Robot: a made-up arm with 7 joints. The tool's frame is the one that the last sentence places.
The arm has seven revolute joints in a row. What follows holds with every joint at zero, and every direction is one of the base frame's. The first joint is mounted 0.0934 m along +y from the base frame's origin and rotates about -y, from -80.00 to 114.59 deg. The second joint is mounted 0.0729 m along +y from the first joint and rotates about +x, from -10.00 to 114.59 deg. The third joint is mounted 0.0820 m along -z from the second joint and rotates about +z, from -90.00 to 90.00 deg. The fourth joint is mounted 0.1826 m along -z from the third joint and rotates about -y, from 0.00 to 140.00 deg. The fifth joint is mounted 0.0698 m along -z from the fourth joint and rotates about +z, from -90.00 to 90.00 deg. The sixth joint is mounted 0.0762 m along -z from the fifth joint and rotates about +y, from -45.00 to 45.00 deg. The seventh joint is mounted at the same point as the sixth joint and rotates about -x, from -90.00 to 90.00 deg. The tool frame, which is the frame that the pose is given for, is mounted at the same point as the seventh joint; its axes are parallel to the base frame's.
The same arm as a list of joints. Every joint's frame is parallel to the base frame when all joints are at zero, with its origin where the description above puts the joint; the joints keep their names.
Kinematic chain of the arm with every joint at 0, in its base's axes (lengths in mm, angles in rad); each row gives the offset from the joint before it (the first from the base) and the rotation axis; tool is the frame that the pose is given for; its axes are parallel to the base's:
joint 1: xyz 0 93.4 0 axis -y
joint 2: xyz 0 72.9 0 axis +x
joint 3: xyz 0 0 -82 axis +z
joint 4: xyz 0 0 -182.6 axis -y
joint 5: xyz 0 0 -69.8 axis +z
joint 6: xyz 0 0 -76.2 axis +y
joint 7: xyz 0 0 0 axis -x
tool: xyz 0 0 0
Joint limits (rad, base to tool): -1.3963..2 -0.1745..2 -1.5708..1.5708 0..2.4435 -1.5708..1.5708 -0.7854..0.7854 -1.5708..1.5708

